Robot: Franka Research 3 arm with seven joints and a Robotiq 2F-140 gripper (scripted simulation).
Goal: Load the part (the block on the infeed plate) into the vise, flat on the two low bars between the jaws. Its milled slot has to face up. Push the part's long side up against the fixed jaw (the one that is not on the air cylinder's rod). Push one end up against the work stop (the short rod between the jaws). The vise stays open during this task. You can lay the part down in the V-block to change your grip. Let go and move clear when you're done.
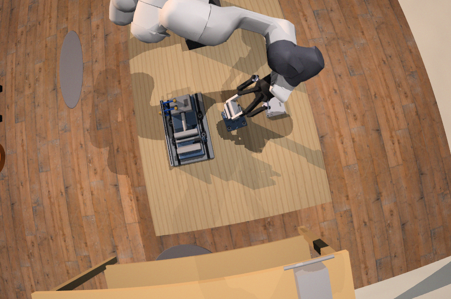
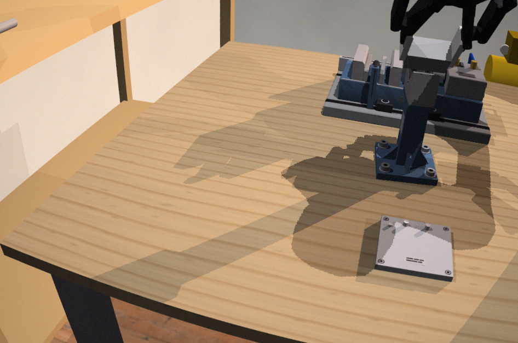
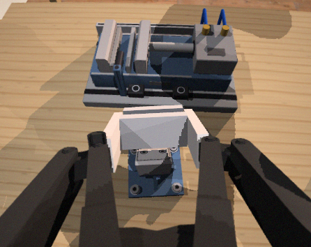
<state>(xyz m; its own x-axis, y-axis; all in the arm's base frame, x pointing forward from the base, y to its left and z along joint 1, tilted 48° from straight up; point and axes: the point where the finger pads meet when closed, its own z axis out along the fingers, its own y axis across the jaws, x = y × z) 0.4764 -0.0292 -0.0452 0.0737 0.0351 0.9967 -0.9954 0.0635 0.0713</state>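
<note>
My gripper is now 20 mm to the left of the part and 20 mm above it. Also, from my hand: work stop: 190 mm to the right, 110 mm below, 60 mm ahead; then v-block post: 140 mm below, 20 mm to the right; then work stop post: 160 mm to the right, 140 mm below, 60 mm ahead.
</note>
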